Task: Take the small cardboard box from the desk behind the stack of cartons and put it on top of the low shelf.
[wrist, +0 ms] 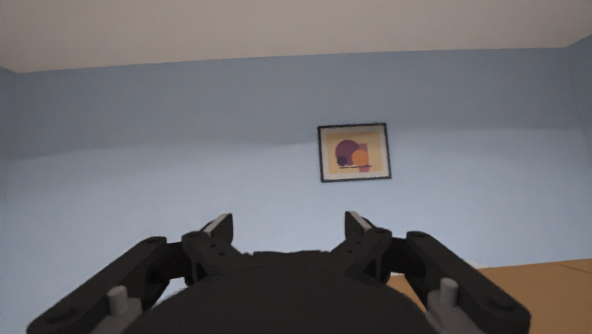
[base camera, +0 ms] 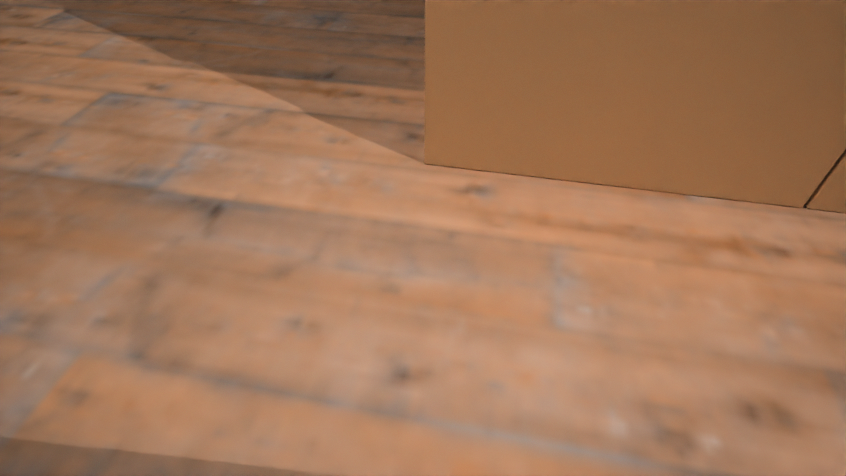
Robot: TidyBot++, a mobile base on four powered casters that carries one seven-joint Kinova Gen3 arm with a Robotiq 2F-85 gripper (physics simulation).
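Places are measured from the arm's base along level axes (x ahead, y left, z up), in millimetres.
Where they show: gripper, fingertip midpoint: (wrist: 289,224).
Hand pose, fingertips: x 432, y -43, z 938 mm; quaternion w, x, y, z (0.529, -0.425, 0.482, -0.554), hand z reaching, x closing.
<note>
After its pixels a point has its place.
A large plain brown carton (base camera: 615,88) {z -272, x 584, y -150 mm} of the stack stands on the floor at the upper right of the base camera view, with a second carton (base camera: 831,192) {z -370, x 561, y -407 mm} beside it at the right edge across a dark seam. A brown cardboard surface (wrist: 542,290) {z 684, x 697, y -650 mm} also shows at the lower right of the wrist view, beyond the right finger. My gripper (wrist: 289,224) {z 938, x 432, y -43 mm} is open, with blue wall visible between its fingertips. It faces the wall and ceiling. The small cardboard box, the desk and the low shelf do not show in either view.
The wooden floor (base camera: 354,284) {z -396, x 395, y 99 mm} runs in front of the cartons and past their left side, with a shadow at the upper left. In the wrist view a framed picture (wrist: 355,152) {z 1195, x 1765, y -662 mm} hangs on the blue wall (wrist: 175,185) {z 1017, x 1915, y 743 mm}, below the pale ceiling (wrist: 280,27) {z 2041, x 1534, y -113 mm}.
</note>
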